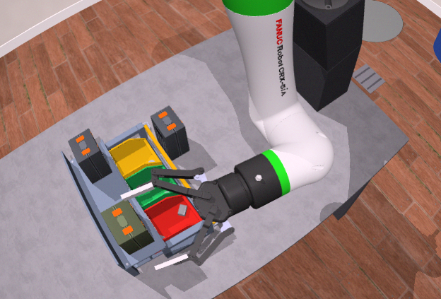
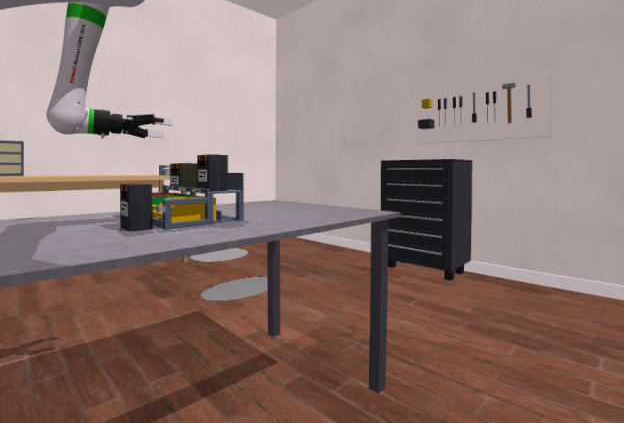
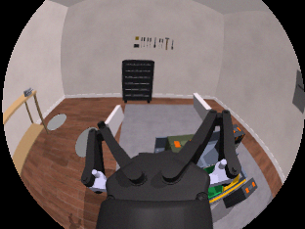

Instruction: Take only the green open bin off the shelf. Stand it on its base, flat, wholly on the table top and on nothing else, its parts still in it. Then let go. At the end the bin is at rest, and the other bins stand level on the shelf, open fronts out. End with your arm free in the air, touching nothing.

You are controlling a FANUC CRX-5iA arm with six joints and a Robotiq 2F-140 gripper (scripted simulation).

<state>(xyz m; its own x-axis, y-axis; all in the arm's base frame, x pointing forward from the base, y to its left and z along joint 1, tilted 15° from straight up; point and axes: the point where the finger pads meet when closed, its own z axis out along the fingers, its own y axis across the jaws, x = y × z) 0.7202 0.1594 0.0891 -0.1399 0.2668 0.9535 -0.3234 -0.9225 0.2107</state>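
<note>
Right now the yellow bar is 280 mm below my hand, 200 mm behind it and 190 mm to the right of it. Also, from my hand: olive case: 190 mm below, 110 mm to the right, 20 mm ahead; then green open bin: 300 mm below, 210 mm to the right, 90 mm behind; then red bin: 300 mm below, 100 mm to the right, 80 mm behind.
</note>
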